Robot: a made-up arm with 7 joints.
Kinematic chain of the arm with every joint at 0, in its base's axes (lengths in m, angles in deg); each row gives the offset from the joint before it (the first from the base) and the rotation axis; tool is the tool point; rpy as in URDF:
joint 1: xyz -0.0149 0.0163 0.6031 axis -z
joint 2: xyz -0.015 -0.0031 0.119 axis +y
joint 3: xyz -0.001 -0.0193 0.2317 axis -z
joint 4: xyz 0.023 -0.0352 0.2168 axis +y
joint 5: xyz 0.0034 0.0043 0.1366 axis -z
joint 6: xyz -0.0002 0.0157 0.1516 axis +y
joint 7: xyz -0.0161 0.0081 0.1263 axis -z
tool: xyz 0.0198 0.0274 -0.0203 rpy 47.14 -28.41 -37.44
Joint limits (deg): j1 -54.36..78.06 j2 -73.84..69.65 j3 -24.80..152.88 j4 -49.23..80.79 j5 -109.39..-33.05 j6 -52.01..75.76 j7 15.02..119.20
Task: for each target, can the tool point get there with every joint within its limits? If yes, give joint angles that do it. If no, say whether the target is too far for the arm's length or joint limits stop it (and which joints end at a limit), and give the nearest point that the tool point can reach.
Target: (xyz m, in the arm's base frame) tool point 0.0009 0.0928 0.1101
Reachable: no: joint limits stop it (at a limit: joint 1, joint 2, joint 4, joint 5, joint 7) | nearest point 0.2642 0.4215 0.5336 | short by 0.597 m
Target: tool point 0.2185 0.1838 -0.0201
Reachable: no: joint limits stop it (at a limit: joint 2, joint 4, joint 5, joint 7) | nearest point 0.4119 0.3226 0.5098 | short by 0.581 m
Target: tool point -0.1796 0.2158 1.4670
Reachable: yes | joints 21.23 -12.13 64.70 -37.47 -43.06 38.45 96.16
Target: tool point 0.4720 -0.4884 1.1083
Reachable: yes | joints 24.03 57.46 71.52 42.32 -42.96 -38.56 42.65
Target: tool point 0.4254 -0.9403 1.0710
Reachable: no: too far | nearest point 0.3159 -0.7025 0.9883 | short by 0.275 m
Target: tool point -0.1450 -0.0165 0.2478
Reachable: no: joint limits stop it (at a limit: joint 2, joint 3, joint 4, joint 5, joint 6, joint 7) | nearest point -0.5285 -0.1132 0.5439 | short by 0.494 m
